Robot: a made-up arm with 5 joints.
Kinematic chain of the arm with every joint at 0, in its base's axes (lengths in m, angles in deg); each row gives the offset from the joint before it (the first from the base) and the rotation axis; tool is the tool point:
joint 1: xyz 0 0 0.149 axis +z
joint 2: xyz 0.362 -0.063 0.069 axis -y
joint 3: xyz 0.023 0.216 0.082 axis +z
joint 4: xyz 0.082 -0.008 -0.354 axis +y
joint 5: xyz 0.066 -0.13 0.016 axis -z
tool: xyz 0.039 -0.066 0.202
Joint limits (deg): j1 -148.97..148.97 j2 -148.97..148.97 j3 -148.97..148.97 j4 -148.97..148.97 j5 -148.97..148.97
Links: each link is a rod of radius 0.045 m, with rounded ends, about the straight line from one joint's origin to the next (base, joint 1, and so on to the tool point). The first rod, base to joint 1, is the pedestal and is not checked.
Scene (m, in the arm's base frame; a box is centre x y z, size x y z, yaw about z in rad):
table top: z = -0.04
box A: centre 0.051 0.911 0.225 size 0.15 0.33 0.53 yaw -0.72
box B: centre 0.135 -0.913 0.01 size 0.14 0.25 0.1 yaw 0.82
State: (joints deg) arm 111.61 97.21 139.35 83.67 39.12
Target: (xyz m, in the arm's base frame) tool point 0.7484 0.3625 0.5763
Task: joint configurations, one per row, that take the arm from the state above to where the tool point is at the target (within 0.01 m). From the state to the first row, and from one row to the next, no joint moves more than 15 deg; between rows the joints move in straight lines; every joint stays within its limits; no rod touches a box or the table.
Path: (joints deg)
1: 103.58 100.22 126.59 87.41 38.15
2: 95.54 103.23 113.83 91.14 37.18
3: 87.51 106.25 101.07 94.88 36.20
4: 79.48 109.26 88.31 98.61 35.23
5: 71.45 112.27 75.55 102.35 34.26
6: 63.41 115.28 62.79 106.08 33.29
7: 50.82 113.94 69.38 111.45 29.82
8: 38.22 112.60 75.98 116.82 26.36
9: 25.63 111.26 82.57 122.20 22.90
10: 13.03 109.91 89.16 127.57 19.44
11: 0.43 108.57 95.76 132.94 15.97

